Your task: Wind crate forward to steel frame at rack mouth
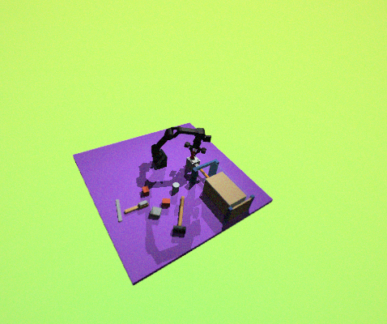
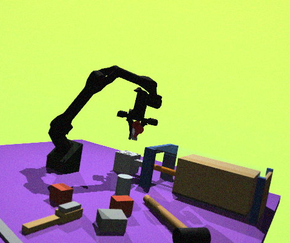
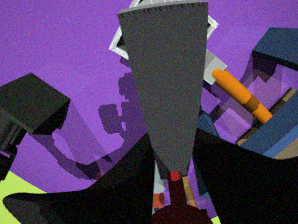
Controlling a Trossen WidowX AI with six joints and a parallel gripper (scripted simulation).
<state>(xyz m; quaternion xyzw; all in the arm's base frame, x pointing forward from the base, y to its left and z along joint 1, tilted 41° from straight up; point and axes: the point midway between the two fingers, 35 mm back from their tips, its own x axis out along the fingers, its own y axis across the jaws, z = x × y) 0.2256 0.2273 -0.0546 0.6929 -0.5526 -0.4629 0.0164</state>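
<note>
The winch handle lies 20 mm above my gripper tip. From my gripper tip the other things lie so: red knob (40 mm above, 30 mm to the right, 30 mm ahead); then grey winch (150 mm below, 50 mm behind, 40 mm to the left); then grey block (490 mm to the right, 260 mm ahead, 160 mm below).
</note>
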